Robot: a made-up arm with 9 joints. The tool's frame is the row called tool.
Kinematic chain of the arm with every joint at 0, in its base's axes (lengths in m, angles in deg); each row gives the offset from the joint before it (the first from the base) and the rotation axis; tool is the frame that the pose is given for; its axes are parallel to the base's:
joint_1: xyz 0 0 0.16 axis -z
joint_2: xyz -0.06 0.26 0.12 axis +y
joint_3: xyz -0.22 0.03 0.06 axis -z
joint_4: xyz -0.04 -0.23 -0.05 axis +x
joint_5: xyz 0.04 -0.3 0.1 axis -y
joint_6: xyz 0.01 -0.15 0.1 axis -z
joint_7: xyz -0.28 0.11 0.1 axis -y
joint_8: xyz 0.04 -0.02 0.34 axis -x
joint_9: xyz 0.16 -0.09 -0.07 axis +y
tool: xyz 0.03 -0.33 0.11
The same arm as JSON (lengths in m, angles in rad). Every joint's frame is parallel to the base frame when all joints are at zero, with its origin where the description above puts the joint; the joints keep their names.
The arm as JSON. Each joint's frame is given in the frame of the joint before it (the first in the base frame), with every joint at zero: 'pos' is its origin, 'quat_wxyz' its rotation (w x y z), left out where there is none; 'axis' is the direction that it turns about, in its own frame. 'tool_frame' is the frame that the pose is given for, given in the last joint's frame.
{
  "length_unit": "m",
  "angle_unit": "rad",
  "joints": [
    {
      "joint": "joint_1",
      "pos": [
        0.0,
        0.0,
        0.16
      ],
      "axis": [
        0.0,
        0.0,
        -1.0
      ]
    },
    {
      "joint": "joint_2",
      "pos": [
        -0.06,
        0.26,
        0.12
      ],
      "axis": [
        0.0,
        1.0,
        0.0
      ]
    },
    {
      "joint": "joint_3",
      "pos": [
        -0.22,
        0.03,
        0.06
      ],
      "axis": [
        0.0,
        0.0,
        -1.0
      ]
    },
    {
      "joint": "joint_4",
      "pos": [
        -0.04,
        -0.23,
        -0.05
      ],
      "axis": [
        1.0,
        0.0,
        0.0
      ]
    },
    {
      "joint": "joint_5",
      "pos": [
        0.04,
        -0.3,
        0.1
      ],
      "axis": [
        0.0,
        -1.0,
        0.0
      ]
    },
    {
      "joint": "joint_6",
      "pos": [
        0.01,
        -0.15,
        0.1
      ],
      "axis": [
        0.0,
        0.0,
        -1.0
      ]
    },
    {
      "joint": "joint_7",
      "pos": [
        -0.28,
        0.11,
        0.1
      ],
      "axis": [
        0.0,
        -1.0,
        0.0
      ]
    },
    {
      "joint": "joint_8",
      "pos": [
        0.04,
        -0.02,
        0.34
      ],
      "axis": [
        -1.0,
        0.0,
        0.0
      ]
    },
    {
      "joint": "joint_9",
      "pos": [
        0.16,
        -0.09,
        -0.07
      ],
      "axis": [
        0.0,
        1.0,
        0.0
      ]
    }
  ],
  "tool_frame": {
    "pos": [
      0.03,
      -0.33,
      0.11
    ]
  }
}

